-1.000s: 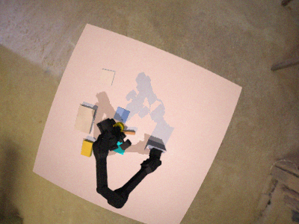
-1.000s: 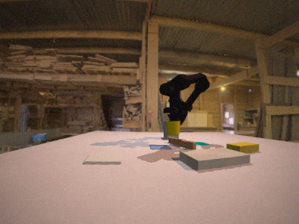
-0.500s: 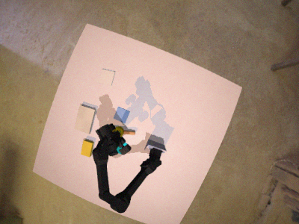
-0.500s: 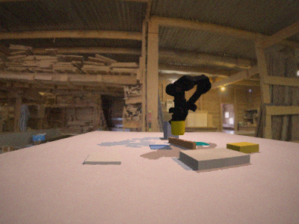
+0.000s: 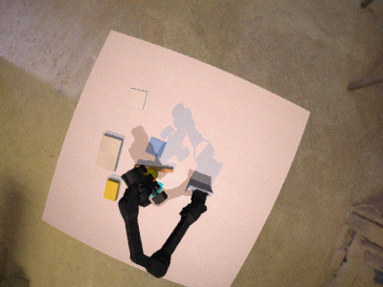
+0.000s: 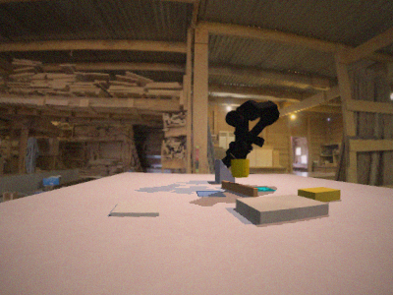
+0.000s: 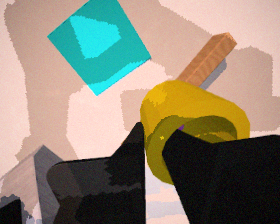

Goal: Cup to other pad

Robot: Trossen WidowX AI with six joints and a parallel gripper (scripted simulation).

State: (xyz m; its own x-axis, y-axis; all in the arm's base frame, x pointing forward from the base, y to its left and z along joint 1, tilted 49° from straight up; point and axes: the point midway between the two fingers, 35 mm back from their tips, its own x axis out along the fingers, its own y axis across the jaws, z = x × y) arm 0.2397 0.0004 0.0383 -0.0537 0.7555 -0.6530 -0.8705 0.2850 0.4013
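My gripper tip is now 80 mm to the right of the cyan square and 100 mm above it. The rest, counted from my gripper tip: wooden plank 30 mm ahead, 30 mm to the right, 80 mm below; then yellow block 210 mm ahead, 190 mm to the left, 70 mm below; then light blue pad 70 mm ahead, 140 mm to the right, 100 mm below.
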